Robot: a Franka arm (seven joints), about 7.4 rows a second.
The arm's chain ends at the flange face. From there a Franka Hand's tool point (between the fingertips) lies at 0.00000 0.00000 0.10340 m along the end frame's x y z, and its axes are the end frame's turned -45 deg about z.
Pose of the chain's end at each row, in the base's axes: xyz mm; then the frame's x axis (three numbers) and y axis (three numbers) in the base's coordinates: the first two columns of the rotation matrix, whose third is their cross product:
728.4 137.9 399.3 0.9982 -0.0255 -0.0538 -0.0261 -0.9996 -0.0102
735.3 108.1 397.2 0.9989 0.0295 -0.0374 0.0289 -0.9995 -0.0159
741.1 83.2 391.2 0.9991 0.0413 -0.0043 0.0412 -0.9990 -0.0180
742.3 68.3 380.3 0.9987 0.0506 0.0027 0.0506 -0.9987 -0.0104
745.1 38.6 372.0 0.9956 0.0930 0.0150 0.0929 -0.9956 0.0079
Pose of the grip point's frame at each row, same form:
722.9 139.1 296.1 0.7243 0.6888 -0.0308 0.6874 -0.7249 -0.0453
731.4 109.6 293.9 0.6859 0.7276 -0.0152 0.7268 -0.6859 -0.0377
740.6 85.0 287.8 0.6773 0.7356 0.0097 0.7356 -0.6772 -0.0158
742.5 69.4 276.9 0.6704 0.7420 0.0093 0.7420 -0.6704 -0.0054
746.7 37.9 268.6 0.6383 0.7698 0.0050 0.7697 -0.6382 0.0162

